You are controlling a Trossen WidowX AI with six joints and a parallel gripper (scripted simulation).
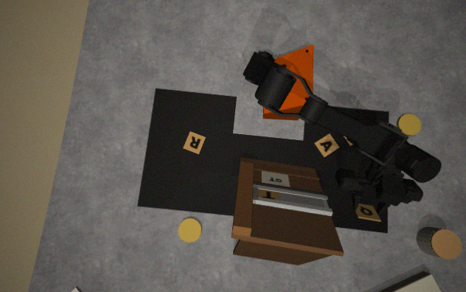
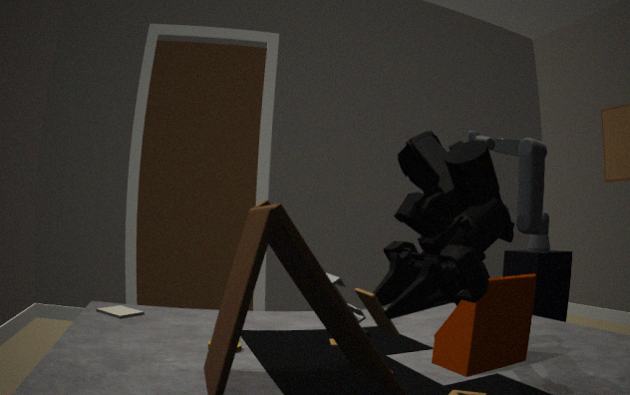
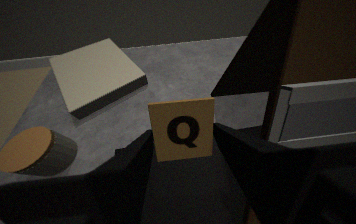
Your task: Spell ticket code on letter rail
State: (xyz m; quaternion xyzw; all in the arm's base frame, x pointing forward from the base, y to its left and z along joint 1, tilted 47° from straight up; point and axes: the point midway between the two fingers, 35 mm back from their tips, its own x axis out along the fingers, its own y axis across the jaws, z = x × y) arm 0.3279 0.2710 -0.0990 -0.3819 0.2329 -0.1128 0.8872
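Now: the q tile right at my gripper tip. From my gripper tip the other things lie so: black mat 160 mm behind, 250 mm to the right, 170 mm below; then white ticket 60 mm behind, 220 mm to the right, 80 mm below.
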